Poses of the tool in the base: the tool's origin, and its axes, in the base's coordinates. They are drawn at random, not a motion.
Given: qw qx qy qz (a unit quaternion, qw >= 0); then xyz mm.
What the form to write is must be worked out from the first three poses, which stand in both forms.
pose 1, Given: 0.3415 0.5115 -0.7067 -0.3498 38 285 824
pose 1, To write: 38 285 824 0.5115 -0.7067 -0.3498 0.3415
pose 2, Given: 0.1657 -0.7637 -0.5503 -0.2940 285 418 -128
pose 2, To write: 285 418 -128 -0.7637 -0.5503 -0.2940 0.1657
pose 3, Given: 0.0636 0.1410 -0.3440 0.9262 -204 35 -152
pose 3, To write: -204 35 -152 0.1410 -0.3440 0.9262 0.0636
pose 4, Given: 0.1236 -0.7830 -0.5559 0.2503 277 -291 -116
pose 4, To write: 277 -291 -116 -0.7830 -0.5559 0.2503 0.1236
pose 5, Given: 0.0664 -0.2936 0.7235 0.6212 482 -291 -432
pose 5, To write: 482 -291 -432 -0.2936 0.7235 0.6212 0.0664
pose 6, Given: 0.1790 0.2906 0.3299 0.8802 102 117 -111
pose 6, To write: 102 117 -111 0.2906 0.3299 0.8802 0.1790
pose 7, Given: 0.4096 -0.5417 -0.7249 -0.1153 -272 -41 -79
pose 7, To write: -272 -41 -79 -0.5417 -0.7249 -0.1153 0.4096
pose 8, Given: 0.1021 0.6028 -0.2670 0.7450 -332 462 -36
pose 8, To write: -332 462 -36 0.6028 -0.2670 0.7450 0.1021
